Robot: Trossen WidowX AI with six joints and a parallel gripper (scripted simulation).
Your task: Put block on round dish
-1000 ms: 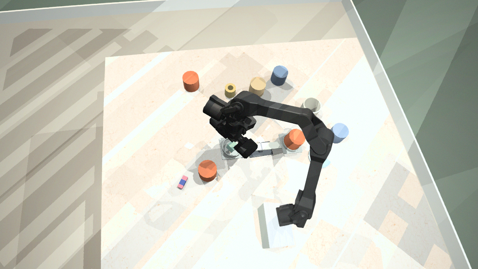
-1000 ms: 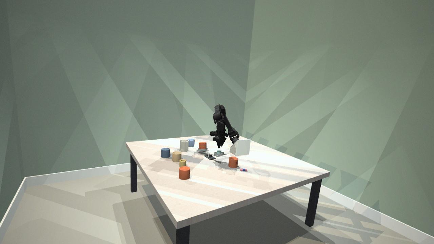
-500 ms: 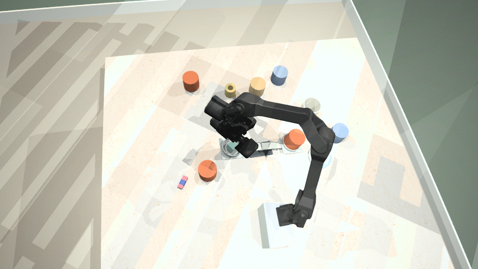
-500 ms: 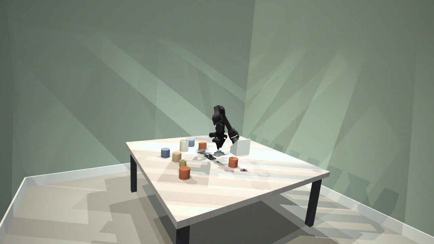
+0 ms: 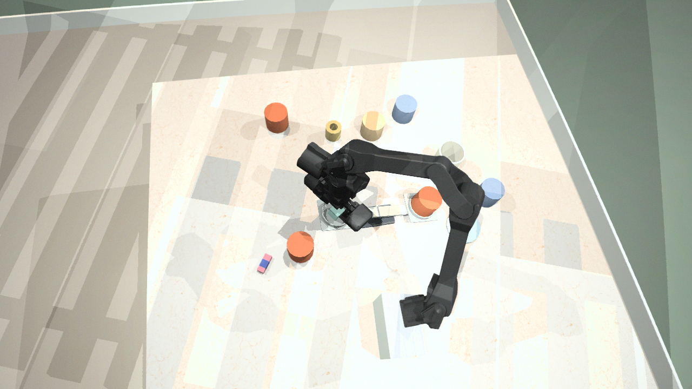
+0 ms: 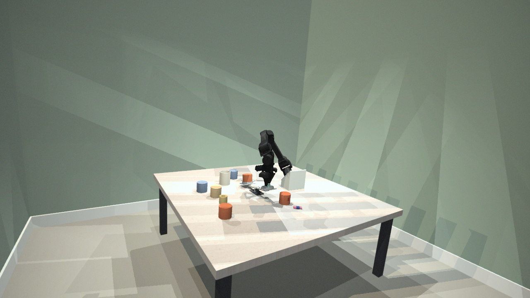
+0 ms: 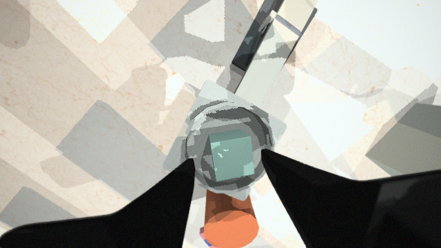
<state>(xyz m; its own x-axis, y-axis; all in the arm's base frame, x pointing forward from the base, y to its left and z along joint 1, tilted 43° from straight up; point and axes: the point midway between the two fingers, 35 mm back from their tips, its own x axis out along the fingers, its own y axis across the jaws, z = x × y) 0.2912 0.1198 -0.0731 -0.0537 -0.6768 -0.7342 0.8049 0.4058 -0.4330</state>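
The small teal block is 1 cm below my gripper tip. From my gripper tip the other things lie so: yellow ring: 29 cm ahead, 4 cm to the right, 7 cm below; blue eraser: 9 cm behind, 20 cm to the left, 9 cm below; pale blue round dish: 7 cm behind, 38 cm to the right, 9 cm below.
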